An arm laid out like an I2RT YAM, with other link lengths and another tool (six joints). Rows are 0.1 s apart.
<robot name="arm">
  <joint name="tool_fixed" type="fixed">
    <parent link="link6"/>
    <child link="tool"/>
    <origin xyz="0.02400 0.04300 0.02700" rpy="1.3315 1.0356 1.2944"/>
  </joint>
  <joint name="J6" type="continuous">
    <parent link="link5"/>
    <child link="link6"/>
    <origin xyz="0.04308 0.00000 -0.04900" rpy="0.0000 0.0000 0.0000"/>
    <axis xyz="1 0 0"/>
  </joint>
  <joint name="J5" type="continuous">
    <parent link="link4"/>
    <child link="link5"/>
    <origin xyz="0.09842 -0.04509 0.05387" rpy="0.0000 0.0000 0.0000"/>
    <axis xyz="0 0 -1"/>
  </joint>
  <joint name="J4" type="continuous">
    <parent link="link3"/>
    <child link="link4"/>
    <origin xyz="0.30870 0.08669 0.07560" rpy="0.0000 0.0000 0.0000"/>
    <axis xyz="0 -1 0"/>
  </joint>
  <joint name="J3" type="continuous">
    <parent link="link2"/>
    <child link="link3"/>
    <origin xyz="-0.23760 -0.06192 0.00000" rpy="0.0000 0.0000 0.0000"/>
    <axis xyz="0 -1 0"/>
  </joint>
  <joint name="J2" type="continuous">
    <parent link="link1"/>
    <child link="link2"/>
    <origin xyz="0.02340 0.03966 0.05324" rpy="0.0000 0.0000 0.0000"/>
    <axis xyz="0 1 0"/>
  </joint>
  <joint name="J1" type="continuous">
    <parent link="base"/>
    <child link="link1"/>
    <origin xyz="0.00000 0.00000 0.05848" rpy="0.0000 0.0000 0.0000"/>
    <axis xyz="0 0 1"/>
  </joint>
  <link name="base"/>
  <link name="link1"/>
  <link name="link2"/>
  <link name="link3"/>
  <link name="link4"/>
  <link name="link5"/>
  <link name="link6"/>
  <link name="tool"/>
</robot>
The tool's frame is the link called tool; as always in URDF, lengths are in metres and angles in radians. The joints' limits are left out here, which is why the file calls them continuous.
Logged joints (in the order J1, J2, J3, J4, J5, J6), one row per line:
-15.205, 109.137, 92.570, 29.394, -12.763, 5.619
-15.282, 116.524, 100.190, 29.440, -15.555, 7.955
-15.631, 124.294, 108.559, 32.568, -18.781, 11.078
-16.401, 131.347, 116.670, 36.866, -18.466, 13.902
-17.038, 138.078, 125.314, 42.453, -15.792, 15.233
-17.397, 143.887, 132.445, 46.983, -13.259, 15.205
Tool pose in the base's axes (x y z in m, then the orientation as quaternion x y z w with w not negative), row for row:
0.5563, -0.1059, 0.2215, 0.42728, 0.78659, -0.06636, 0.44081
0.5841, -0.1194, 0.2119, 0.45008, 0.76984, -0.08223, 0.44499
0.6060, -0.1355, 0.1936, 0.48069, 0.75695, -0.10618, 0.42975
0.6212, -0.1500, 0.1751, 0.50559, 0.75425, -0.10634, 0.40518
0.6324, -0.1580, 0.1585, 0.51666, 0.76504, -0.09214, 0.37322
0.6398, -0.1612, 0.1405, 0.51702, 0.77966, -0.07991, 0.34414
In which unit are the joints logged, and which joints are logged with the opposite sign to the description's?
The joints are logged in degrees. Opposite sign: J4, J5.
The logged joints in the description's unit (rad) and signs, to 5 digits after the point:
-0.26538, 1.90480, 1.61565, -0.51302, 0.22276, 0.09807
-0.26672, 2.03373, 1.74865, -0.51382, 0.27149, 0.13884
-0.27281, 2.16934, 1.89471, -0.56842, 0.32779, 0.19335
-0.28625, 2.29244, 2.03628, -0.64343, 0.32229, 0.24264
-0.29737, 2.40992, 2.18714, -0.74094, 0.27562, 0.26587
-0.30363, 2.51130, 2.31160, -0.82001, 0.23141, 0.26538

